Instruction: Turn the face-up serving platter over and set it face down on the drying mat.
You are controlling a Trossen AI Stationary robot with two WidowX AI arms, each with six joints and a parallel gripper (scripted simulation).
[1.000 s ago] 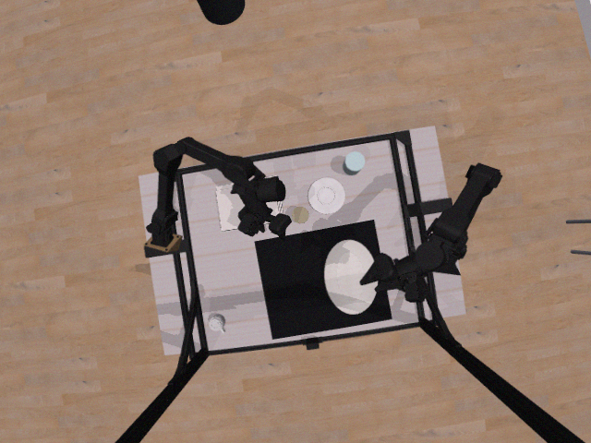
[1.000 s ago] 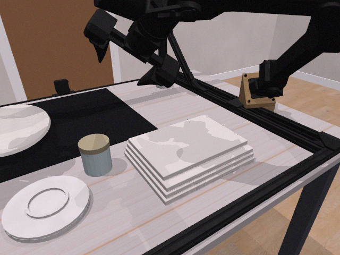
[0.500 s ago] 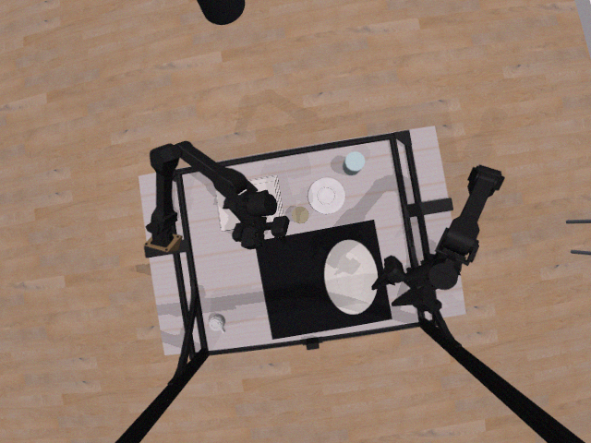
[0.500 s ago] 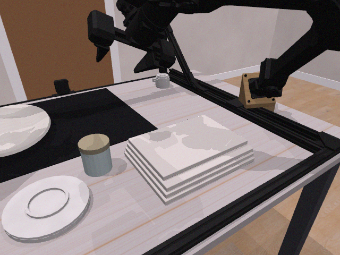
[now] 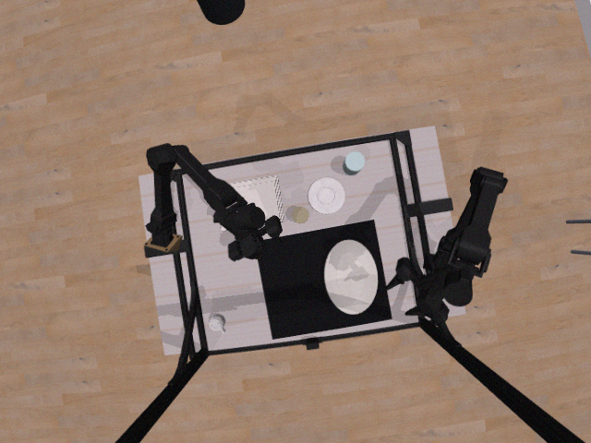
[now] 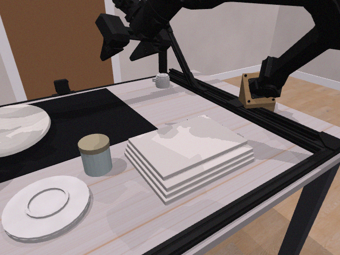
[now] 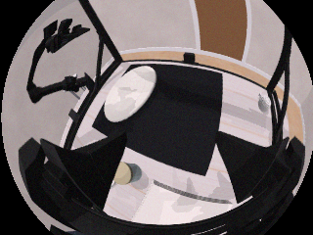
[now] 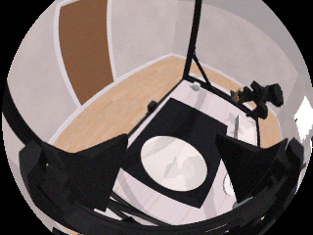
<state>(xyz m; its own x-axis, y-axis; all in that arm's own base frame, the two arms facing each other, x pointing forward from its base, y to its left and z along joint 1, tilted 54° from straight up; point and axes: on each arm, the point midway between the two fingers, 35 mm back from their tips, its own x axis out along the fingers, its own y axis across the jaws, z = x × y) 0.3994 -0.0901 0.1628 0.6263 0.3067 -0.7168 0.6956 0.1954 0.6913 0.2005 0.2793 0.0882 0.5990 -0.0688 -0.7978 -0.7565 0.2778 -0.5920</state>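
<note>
Right now my right hand is 33 cm above the white oval serving platter, 10 cm to the right of it and 1 cm past it. From my right hand the other things lie so: tan-lidded jar: 31 cm to the left, 31 cm below, 21 cm ahead; round white plate: 33 cm below, 29 cm ahead, 22 cm to the left; black drying mat: 35 cm below, 20 cm to the left, 3 cm behind.
My left gripper is now 110 mm short of the tan-lidded jar, 100 mm to the left of it and 190 mm above it. Also, from my left hand: white board 140 mm ahead, 100 mm to the left, 200 mm below; round white plate 200 mm ahead, 190 mm to the right, 210 mm below; black drying mat 130 mm behind, 210 mm to the right, 230 mm below.
</note>
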